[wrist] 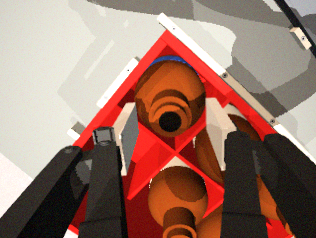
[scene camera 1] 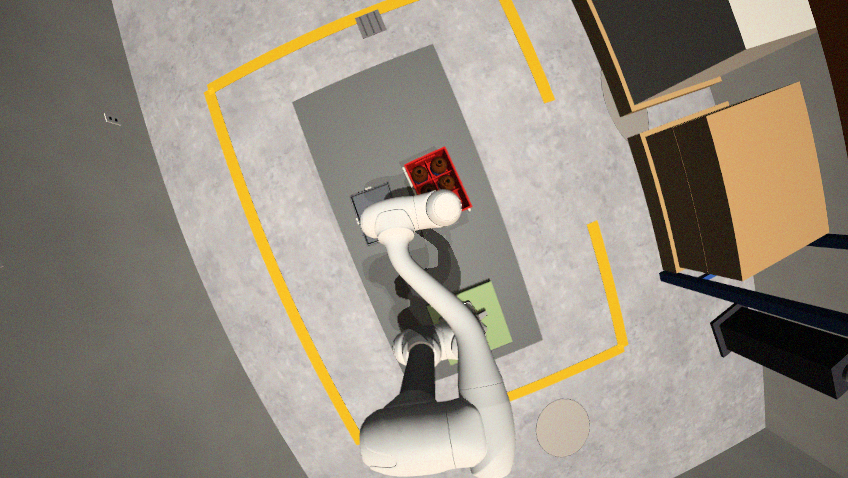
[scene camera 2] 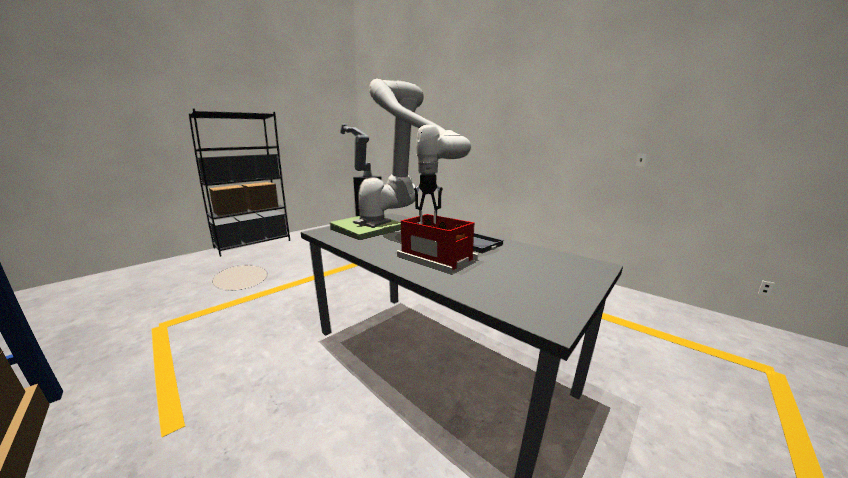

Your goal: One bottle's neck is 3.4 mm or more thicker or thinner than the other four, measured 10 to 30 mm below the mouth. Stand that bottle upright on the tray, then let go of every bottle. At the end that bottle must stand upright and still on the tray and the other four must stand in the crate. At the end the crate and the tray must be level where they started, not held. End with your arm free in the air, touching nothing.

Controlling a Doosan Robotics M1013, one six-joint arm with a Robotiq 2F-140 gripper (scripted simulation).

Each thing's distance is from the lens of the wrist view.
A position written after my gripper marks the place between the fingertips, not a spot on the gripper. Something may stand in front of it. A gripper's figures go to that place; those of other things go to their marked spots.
my gripper point(wrist: 171, 115): 0.20 m
bottle point(wrist: 163, 93): 0.20 m
bottle point(wrist: 206, 157): 0.25 m
